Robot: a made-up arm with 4 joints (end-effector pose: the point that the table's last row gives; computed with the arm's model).
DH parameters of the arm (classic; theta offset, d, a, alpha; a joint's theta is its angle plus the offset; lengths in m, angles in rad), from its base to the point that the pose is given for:
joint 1: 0 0.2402 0.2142 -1.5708
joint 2: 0 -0.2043 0.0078 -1.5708
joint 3: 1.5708 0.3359 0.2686 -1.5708
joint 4: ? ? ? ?
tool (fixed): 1.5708 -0.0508 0 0
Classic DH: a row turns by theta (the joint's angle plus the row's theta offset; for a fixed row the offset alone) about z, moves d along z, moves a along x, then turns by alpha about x.
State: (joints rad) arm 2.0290 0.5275 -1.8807 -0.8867
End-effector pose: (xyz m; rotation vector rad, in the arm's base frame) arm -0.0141 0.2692 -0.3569 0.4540 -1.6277 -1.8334
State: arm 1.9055 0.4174 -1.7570 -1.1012
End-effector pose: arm 0.0515 0.3195 -0.3488 0.4036 -1.8681 -1.9428
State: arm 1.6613 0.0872 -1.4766 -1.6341
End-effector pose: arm 0.1931 0.4024 -0.2780 -0.0044 2.3754 2.0431
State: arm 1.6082 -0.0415 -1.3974 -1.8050
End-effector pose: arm 0.2244 0.4272 -0.2404 0.1675 2.3591 1.9430
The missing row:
joint 4: 0 0.0049 0.1692 -1.5708
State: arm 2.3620 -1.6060 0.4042 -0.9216
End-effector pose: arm -0.1560 0.8660 0.1313 2.4787 0.4187 1.7726
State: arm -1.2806 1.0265 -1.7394 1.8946
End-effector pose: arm -0.0961 -0.2547 -0.0714 -0.8350 -0.2975 0.2902
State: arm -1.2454 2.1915 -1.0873 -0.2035
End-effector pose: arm -0.4960 0.2009 0.1745 2.2049 0.8835 -0.1833
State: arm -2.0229 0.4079 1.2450 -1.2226
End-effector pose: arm -0.1613 0.3291 -0.1278 -0.0813 1.2082 2.6921
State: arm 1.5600 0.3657 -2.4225 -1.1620
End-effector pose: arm -0.0077 0.2201 -0.3096 0.4008 -1.6128 -1.6868
